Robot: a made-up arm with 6 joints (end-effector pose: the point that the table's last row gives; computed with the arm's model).
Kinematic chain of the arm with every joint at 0, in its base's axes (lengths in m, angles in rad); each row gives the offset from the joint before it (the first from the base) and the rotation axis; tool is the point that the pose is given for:
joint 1: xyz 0 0 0.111 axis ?
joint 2: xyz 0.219 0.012 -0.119 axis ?
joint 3: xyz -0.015 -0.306 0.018 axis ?
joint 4: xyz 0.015 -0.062 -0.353 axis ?
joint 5: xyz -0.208 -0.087 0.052 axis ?
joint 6: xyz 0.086 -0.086 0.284 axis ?
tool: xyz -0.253 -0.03 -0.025
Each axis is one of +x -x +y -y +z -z.
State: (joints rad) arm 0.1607 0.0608 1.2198 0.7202 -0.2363 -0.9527
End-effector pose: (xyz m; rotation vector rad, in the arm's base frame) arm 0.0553 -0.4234 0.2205 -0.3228 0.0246 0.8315
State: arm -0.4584 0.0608 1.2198 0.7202 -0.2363 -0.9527
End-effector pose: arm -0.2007 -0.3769 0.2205 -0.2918 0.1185 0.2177
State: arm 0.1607 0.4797 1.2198 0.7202 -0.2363 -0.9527
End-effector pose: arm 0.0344 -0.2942 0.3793 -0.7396 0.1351 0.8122
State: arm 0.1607 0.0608 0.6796 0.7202 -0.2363 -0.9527
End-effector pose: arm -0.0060 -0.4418 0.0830 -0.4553 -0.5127 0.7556
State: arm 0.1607 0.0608 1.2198 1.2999 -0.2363 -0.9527
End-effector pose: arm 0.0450 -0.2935 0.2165 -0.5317 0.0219 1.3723
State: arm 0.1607 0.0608 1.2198 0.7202 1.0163 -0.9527
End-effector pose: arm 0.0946 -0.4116 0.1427 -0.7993 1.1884 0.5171
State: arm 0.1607 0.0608 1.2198 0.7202 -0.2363 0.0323
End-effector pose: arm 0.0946 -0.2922 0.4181 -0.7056 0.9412 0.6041
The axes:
joint 1: +z
joint 2: -x
joint 3: +y
joint 4: -x
joint 5: +y
joint 6: +y

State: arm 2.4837 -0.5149 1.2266 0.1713 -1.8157 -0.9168
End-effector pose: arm 0.4880 0.3216 -0.1671 1.8767 -0.0342 1.6471
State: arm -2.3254 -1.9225 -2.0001 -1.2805 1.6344 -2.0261
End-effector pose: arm -0.5721 -0.5663 -0.3018 1.3291 1.8899 -0.0316
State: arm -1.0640 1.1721 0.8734 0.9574 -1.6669 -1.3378
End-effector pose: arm -0.0572 0.0170 0.4062 -0.6323 -0.6518 0.9715
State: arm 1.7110 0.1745 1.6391 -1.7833 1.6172 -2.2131
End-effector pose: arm 0.1188 -0.2808 0.1714 0.0044 0.7906 -0.0882
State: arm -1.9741 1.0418 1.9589 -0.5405 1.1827 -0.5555
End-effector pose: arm -0.1022 0.0544 0.6695 -1.6560 -0.9345 1.6069
